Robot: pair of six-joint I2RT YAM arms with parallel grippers.
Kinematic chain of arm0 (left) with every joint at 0, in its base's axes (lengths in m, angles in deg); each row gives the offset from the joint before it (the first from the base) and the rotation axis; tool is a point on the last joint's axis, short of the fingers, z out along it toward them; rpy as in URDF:
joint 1: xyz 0 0 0.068 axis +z
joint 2: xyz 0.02 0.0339 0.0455 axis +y
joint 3: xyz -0.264 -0.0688 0 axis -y
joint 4: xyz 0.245 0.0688 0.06 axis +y
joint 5: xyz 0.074 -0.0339 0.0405 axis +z
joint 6: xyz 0.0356 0 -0.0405 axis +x
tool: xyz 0 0 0 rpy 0 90 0
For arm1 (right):
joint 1: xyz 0 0 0.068 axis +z
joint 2: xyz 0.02 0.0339 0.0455 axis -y
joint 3: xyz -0.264 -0.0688 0 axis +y
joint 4: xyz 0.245 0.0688 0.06 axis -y
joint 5: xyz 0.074 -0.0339 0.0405 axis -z
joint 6: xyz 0.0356 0 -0.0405 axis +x
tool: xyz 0 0 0 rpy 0 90 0
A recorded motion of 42 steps. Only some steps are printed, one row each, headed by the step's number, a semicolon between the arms.
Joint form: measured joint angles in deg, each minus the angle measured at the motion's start. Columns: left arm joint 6, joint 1, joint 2, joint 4, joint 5, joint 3; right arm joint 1, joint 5, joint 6, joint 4, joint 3, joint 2.
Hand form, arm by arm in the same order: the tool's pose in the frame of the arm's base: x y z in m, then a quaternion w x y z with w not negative. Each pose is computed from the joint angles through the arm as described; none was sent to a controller.
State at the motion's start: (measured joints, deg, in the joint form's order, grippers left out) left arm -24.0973 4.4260 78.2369 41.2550 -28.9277 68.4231; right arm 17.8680 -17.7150 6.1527 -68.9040 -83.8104 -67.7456
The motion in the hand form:
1: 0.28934 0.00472 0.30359 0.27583 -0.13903 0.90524 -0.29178; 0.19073 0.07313 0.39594 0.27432 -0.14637 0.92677 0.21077
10: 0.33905 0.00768 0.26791 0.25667 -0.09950 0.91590 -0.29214; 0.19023 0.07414 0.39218 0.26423 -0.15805 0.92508 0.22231
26: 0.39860 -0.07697 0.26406 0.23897 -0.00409 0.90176 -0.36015; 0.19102 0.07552 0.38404 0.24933 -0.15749 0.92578 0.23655
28: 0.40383 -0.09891 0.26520 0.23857 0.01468 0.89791 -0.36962; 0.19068 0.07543 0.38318 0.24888 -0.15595 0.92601 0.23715
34: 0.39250 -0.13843 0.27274 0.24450 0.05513 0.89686 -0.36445; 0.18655 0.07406 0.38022 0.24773 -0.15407 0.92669 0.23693
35: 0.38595 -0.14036 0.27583 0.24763 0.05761 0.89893 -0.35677; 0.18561 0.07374 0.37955 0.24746 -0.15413 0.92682 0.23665
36: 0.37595 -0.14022 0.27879 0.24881 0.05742 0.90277 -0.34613; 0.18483 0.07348 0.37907 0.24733 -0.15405 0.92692 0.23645
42: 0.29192 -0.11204 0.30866 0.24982 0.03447 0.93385 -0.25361; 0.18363 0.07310 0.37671 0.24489 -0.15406 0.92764 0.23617
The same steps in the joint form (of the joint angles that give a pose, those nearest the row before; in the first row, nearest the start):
1: 0.42 0.00 1.12 -0.94 -0.74 0.00; 0.00 -0.41 -0.15 -0.07 0.28 0.02
10: 5.95 0.02 13.42 -5.53 -2.65 4.00; 0.00 -2.32 -1.14 -0.28 1.07 0.04
26: 2.38 -12.44 26.84 -10.42 -6.58 17.18; 0.00 -4.18 -0.70 0.26 2.95 0.13
28: 1.35 -15.34 28.55 -11.61 -6.49 19.24; 0.00 -4.20 -0.50 0.42 3.26 0.28
34: 1.18 -21.22 27.80 -12.50 -3.52 19.61; 0.00 -4.13 -0.31 0.53 4.57 1.38
35: 1.38 -21.84 26.47 -12.13 -2.29 18.67; 0.00 -4.11 -0.33 0.52 4.85 1.62
36: 1.55 -22.36 24.39 -11.39 -0.79 16.94; 0.00 -4.09 -0.33 0.52 5.07 1.81
42: 2.95 -23.34 6.21 0.87 10.34 6.18; 0.00 -4.11 -0.37 0.57 5.77 2.16

